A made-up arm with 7 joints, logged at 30 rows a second.
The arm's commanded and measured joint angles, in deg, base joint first. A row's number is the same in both.
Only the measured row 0 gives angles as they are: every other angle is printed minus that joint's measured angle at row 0.
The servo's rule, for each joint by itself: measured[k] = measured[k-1] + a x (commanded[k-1-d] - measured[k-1]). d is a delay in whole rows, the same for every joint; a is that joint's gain. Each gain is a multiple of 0.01, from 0.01 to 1. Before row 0 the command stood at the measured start. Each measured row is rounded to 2 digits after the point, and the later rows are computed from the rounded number. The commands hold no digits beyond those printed.
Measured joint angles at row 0:
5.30 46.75 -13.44 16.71 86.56 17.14 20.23
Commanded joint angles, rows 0 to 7:
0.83 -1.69 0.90 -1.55 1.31 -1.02 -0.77
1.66 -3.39 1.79 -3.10 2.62 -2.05 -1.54
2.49 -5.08 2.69 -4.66 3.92 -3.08 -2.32
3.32 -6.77 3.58 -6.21 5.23 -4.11 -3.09
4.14 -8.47 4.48 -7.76 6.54 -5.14 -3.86
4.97 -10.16 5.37 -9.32 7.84 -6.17 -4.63
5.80 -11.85 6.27 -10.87 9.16 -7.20 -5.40
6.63 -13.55 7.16 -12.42 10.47 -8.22 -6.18
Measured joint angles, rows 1 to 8:
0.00 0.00 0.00 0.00 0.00 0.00 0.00
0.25 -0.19 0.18 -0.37 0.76 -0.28 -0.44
0.67 -0.54 0.50 -1.03 1.84 -0.76 -1.07
1.22 -1.04 0.94 -1.90 3.05 -1.39 -1.78
1.85 -1.67 1.47 -2.93 4.31 -2.12 -2.53
2.54 -2.42 2.07 -4.09 5.60 -2.94 -3.29
3.27 -3.27 2.73 -5.35 6.90 -3.81 -4.05
4.03 -4.21 3.44 -6.67 8.21 -4.73 -4.82
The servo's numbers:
d 1
a 0.30 0.11 0.20 0.24 0.58 0.27 0.57

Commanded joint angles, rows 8 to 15:
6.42 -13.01 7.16 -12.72 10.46 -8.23 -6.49
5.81 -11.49 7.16 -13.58 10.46 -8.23 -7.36
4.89 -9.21 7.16 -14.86 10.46 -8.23 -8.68
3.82 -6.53 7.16 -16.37 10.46 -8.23 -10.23
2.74 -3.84 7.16 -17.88 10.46 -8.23 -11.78
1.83 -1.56 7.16 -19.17 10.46 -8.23 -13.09
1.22 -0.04 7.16 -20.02 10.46 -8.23 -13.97
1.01 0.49 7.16 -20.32 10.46 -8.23 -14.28
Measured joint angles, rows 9 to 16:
4.81 -5.24 4.18 -8.05 9.52 -5.67 -5.60
5.29 -6.09 4.78 -9.17 10.07 -6.36 -6.11
5.45 -6.68 5.26 -10.23 10.30 -6.86 -6.82
5.28 -6.96 5.64 -11.34 10.39 -7.23 -7.88
4.84 -6.91 5.94 -12.55 10.43 -7.50 -9.22
4.21 -6.57 6.18 -13.83 10.45 -7.70 -10.68
3.50 -6.02 6.38 -15.11 10.46 -7.84 -12.05
2.82 -5.36 6.54 -16.29 10.46 -7.95 -13.14

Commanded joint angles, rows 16 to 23:
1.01 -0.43 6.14 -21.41 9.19 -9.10 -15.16
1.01 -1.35 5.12 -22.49 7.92 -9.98 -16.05
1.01 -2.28 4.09 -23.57 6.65 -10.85 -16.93
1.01 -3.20 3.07 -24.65 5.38 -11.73 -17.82
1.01 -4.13 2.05 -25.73 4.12 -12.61 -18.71
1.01 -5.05 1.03 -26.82 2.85 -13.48 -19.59
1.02 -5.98 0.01 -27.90 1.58 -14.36 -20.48
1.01 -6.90 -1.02 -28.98 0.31 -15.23 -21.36
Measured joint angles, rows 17 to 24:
2.28 -4.72 6.66 -17.26 10.46 -8.03 -13.79
1.90 -4.25 6.56 -18.26 9.72 -8.32 -14.57
1.63 -3.93 6.27 -19.28 8.68 -8.77 -15.41
1.44 -3.75 5.83 -20.31 7.50 -9.33 -16.28
1.31 -3.69 5.28 -21.35 6.27 -9.98 -17.16
1.22 -3.74 4.63 -22.40 5.02 -10.69 -18.04
1.16 -3.88 3.91 -23.46 3.76 -11.44 -18.92
1.12 -4.11 3.13 -24.53 2.50 -12.23 -19.81

